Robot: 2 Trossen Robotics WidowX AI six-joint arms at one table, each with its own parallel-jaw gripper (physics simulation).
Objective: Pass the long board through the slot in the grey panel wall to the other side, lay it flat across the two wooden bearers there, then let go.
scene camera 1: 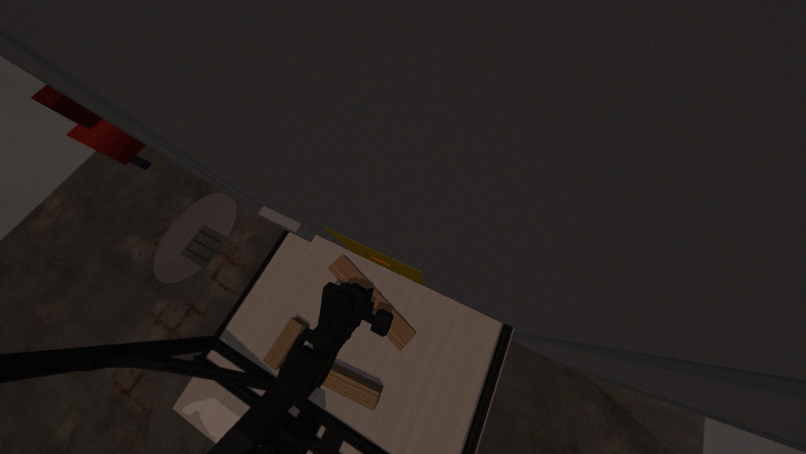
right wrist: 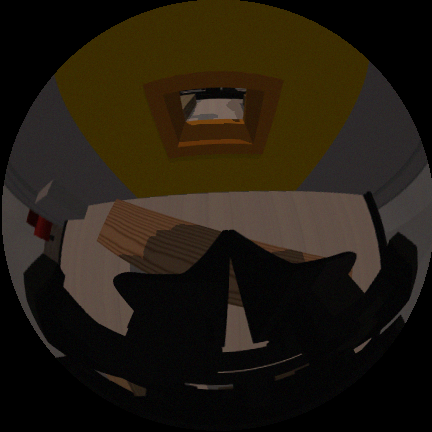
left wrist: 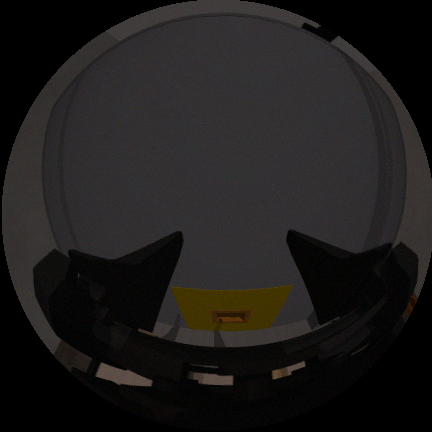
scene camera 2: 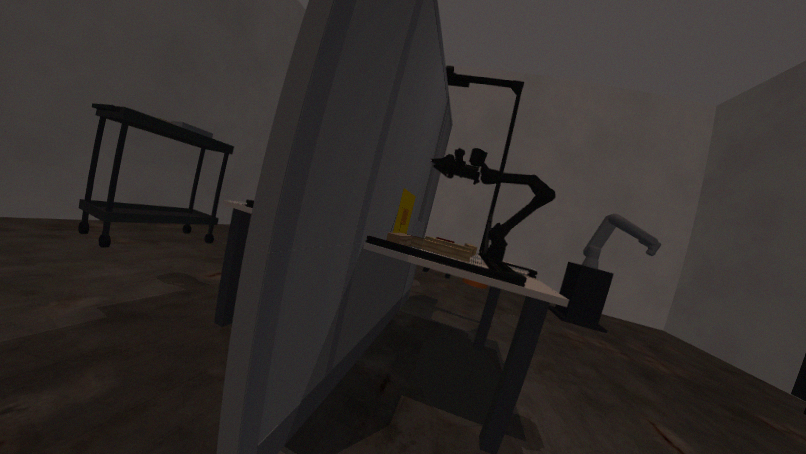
my right gripper: scene camera 1; right wrist; not seen in the left wrist view (hidden by a grey panel wall)
same spot on my right gripper: (right wrist: 315,306) = (scene camera 1: 365,303)
